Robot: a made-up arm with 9 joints. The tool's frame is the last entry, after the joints.
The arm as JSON. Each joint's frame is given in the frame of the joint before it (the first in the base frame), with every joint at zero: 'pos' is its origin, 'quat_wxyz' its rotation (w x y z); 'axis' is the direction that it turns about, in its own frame. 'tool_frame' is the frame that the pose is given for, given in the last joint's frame.
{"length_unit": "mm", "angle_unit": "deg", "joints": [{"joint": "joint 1", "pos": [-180.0, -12.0, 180.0], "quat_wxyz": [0.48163, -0.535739, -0.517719, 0.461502], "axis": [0.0, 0.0, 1.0]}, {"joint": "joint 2", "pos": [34.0, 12.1, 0.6], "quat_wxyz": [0.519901, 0.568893, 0.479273, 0.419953], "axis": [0.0, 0.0, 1.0]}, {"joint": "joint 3", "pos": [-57.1, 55.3, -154.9], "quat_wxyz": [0.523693, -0.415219, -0.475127, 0.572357], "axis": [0.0, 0.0, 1.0]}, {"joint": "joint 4", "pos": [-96.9, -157.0, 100.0], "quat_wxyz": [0.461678, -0.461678, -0.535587, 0.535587], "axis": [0.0, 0.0, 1.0]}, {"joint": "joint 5", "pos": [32.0, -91.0, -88.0], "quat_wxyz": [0.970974, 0.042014, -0.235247, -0.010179], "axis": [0.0, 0.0, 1.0]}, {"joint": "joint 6", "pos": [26.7, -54.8, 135.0], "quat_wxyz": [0.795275, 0.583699, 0.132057, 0.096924], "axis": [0.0, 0.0, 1.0]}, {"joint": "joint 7", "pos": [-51.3, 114.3, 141.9], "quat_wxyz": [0.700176, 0.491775, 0.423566, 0.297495], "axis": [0.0, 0.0, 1.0]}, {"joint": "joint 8", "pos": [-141.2, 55.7, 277.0], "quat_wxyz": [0.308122, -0.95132, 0.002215, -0.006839], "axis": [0.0, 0.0, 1.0]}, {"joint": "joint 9", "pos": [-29.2, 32.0, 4.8], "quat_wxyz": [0.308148, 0.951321, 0.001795, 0.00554], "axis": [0.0, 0.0, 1.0]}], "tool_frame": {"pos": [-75.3, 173.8, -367.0], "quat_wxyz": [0.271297, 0.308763, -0.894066, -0.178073]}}
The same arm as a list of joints. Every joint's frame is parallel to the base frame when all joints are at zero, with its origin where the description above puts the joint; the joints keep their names.
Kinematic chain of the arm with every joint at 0, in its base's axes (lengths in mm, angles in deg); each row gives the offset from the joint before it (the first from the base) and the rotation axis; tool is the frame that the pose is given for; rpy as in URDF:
joint 1: xyz -180 -12 180 axis -0.993186 0.038199 -0.110098
joint 2: xyz 2 34 -11.9 axis 0.122197 0.971378 0.203695
joint 3: xyz -81 -153 18 axis +z
joint 4: xyz 119 141 100 axis +x
joint 5: xyz -88 -32 91 axis 0.885787 0.457693 0.076799
joint 6: xyz 127 38 66 axis 0.320698 -0.157499 0.933995
joint 7: xyz 126 73 121 axis -y
joint 8: xyz -80 -277 129 axis 0.361613 0.810029 0.461616
joint 9: xyz -37 23 -0.9 axis -y
tool: xyz 44.9 367 184 rpy 61.12 6.73 -157.81

